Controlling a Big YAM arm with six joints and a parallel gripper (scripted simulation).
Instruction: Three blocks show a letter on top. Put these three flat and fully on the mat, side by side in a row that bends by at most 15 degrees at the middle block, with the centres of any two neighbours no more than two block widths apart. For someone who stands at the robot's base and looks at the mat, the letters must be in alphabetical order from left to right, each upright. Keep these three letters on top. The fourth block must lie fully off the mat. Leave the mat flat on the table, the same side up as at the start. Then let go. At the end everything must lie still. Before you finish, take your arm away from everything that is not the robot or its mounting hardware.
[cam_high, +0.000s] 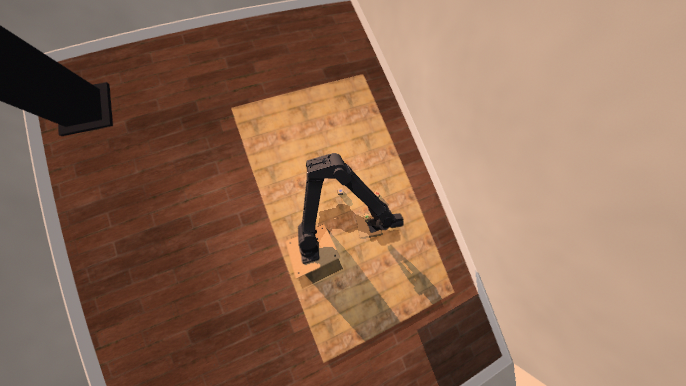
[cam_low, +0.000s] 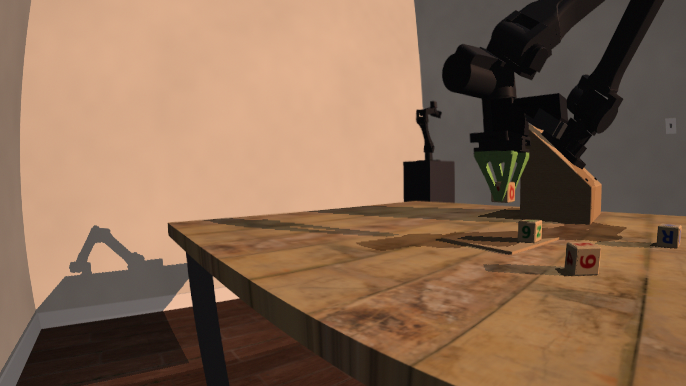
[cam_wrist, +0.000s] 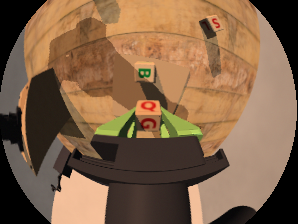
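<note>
Now: the thin brown mat 70 mm below my hand. The rest, counted from my hand: block 50 mm to the left, 50 mm below, 10 mm behind.
</note>
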